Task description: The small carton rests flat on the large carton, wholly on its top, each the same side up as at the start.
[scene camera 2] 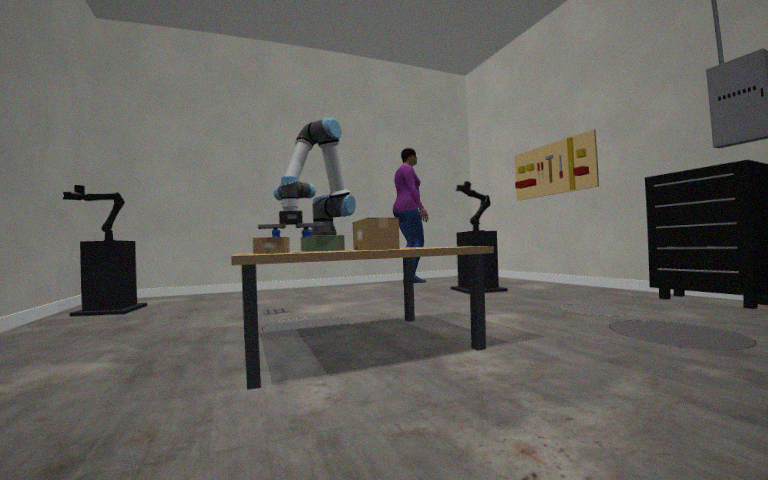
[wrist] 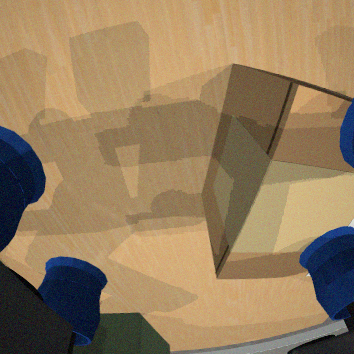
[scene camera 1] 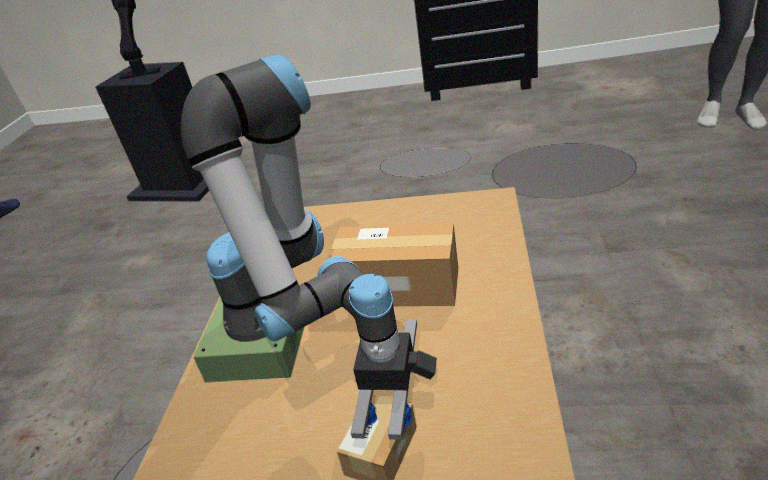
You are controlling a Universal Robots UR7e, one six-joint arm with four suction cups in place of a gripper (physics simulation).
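Frame: origin at the arm's base, x ahead, y left, z up, level; millimetres.
Where they show: end effector, tool point: (scene camera 2: 291, 237) (wrist: 197, 218) (scene camera 1: 390, 391); arm's base, origin of the base link: (scene camera 2: 323, 235) (scene camera 1: 256, 319).
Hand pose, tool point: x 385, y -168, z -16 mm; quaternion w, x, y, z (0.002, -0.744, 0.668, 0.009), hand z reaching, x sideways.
Note:
Things, the pixels of their top centre, and the offset from my tool point.
- small carton, middle of its top: (scene camera 1: 375, 426) (scene camera 2: 271, 237) dx -8, dy -91, dz +3 mm
- large carton, middle of its top: (scene camera 1: 391, 241) (scene camera 2: 374, 220) dx -90, dy +415, dz +83 mm
The small carton (scene camera 1: 380, 448) (scene camera 2: 271, 245) (wrist: 281, 197) lies flat on the wooden table (scene camera 1: 493, 361) (scene camera 2: 353, 253) near its front edge, with its white label facing up. The large carton (scene camera 1: 394, 258) (scene camera 2: 375, 233) stands apart from it further back on the table, label side up, and its top is bare. My suction gripper (scene camera 1: 380, 419) (scene camera 2: 290, 230) hangs right over the small carton's near end. In the wrist view two blue cups (wrist: 330, 270) are over the carton and two (wrist: 71, 291) are over bare table. I cannot tell whether the cups touch the carton. Nothing is lifted.
The arm's green base (scene camera 1: 239, 361) (scene camera 2: 322, 242) sits at the table's left edge. A person in purple (scene camera 2: 407, 207) stands behind the table. A black drawer cabinet (scene camera 1: 477, 41) and a black pedestal (scene camera 1: 146, 124) stand on the floor further off.

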